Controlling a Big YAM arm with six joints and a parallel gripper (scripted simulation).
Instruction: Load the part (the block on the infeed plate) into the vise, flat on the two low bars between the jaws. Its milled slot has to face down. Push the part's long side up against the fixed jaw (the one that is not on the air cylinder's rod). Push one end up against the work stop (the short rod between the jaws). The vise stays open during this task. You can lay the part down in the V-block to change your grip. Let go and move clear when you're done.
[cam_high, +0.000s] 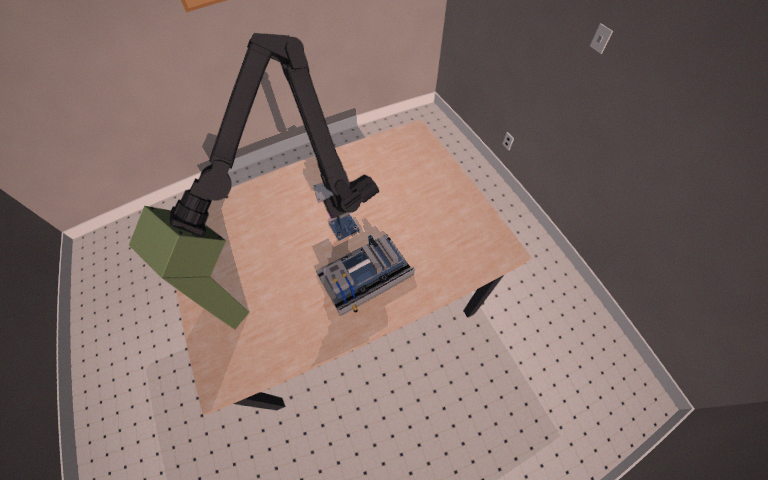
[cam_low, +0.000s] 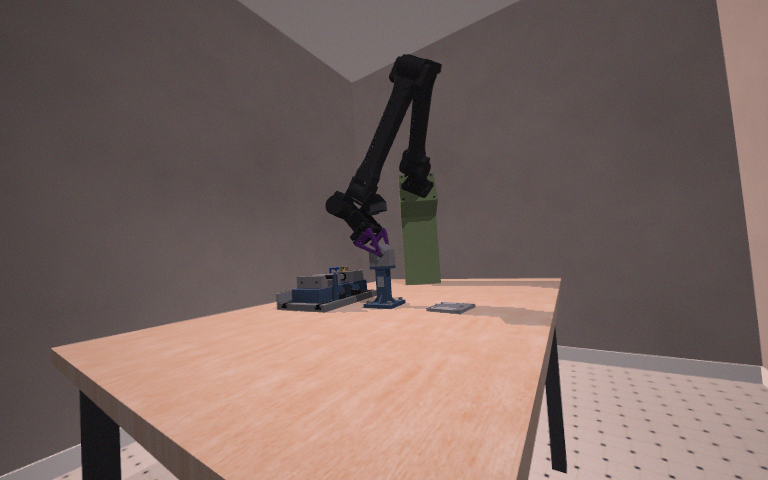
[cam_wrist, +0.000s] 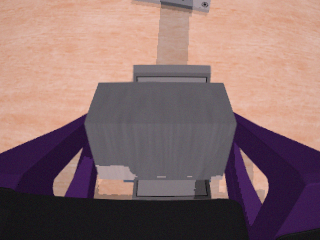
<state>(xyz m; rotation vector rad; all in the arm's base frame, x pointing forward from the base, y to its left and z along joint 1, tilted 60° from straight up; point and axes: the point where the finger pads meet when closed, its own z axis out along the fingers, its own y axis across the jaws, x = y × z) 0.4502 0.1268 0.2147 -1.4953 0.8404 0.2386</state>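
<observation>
My gripper is now right at the part. The rest, counted from my hand: work stop rod: 120 mm ahead, 130 mm to the right, 70 mm below; then moving jaw: 110 mm ahead, 190 mm to the right, 80 mm below; then cylinder rod: 70 mm ahead, 210 mm to the right, 80 mm below.
</observation>
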